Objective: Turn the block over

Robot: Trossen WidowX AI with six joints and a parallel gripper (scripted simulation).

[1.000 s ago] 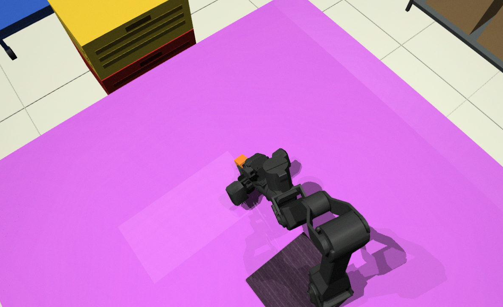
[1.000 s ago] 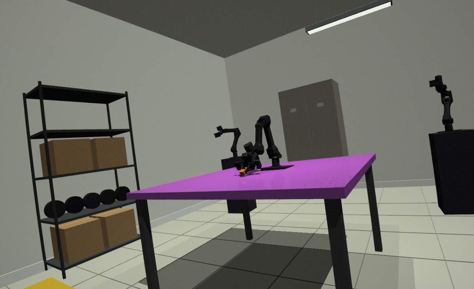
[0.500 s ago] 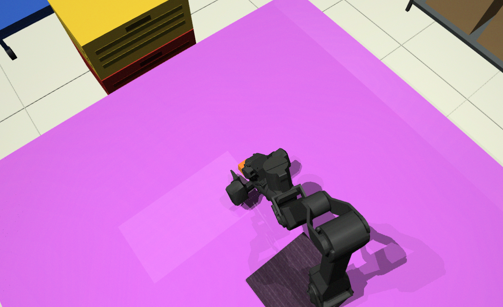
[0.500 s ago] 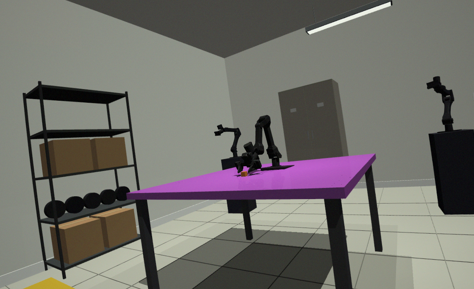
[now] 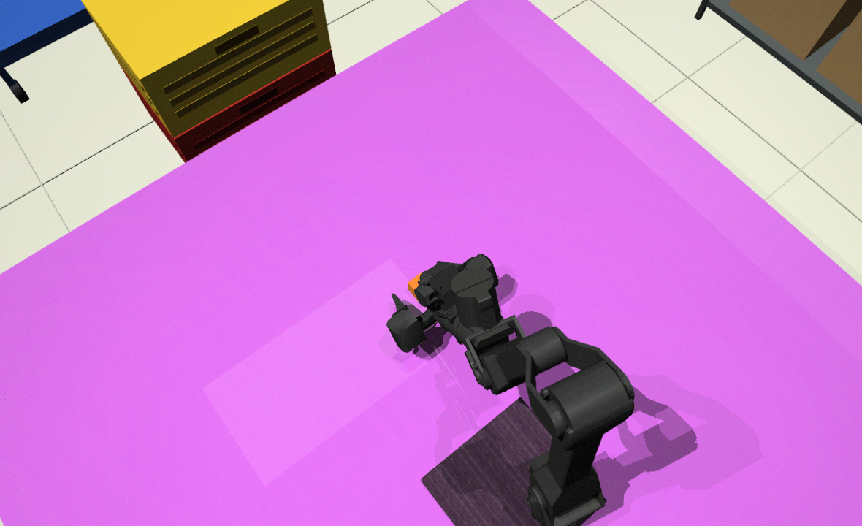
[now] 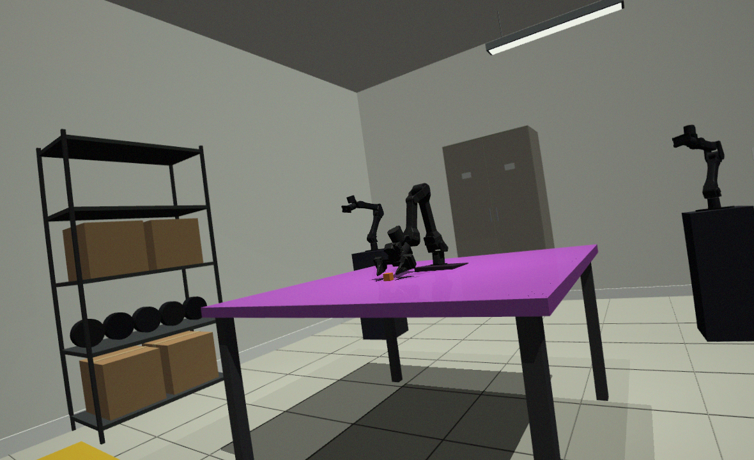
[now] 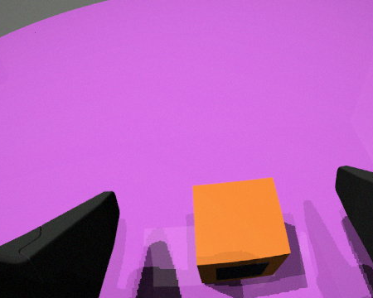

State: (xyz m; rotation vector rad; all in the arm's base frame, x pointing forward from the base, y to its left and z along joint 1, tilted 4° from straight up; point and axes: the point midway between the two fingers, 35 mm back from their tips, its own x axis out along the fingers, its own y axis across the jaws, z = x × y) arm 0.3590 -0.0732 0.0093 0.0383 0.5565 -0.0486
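Right now the block is 2 cm behind my gripper tip and 1 cm below it.
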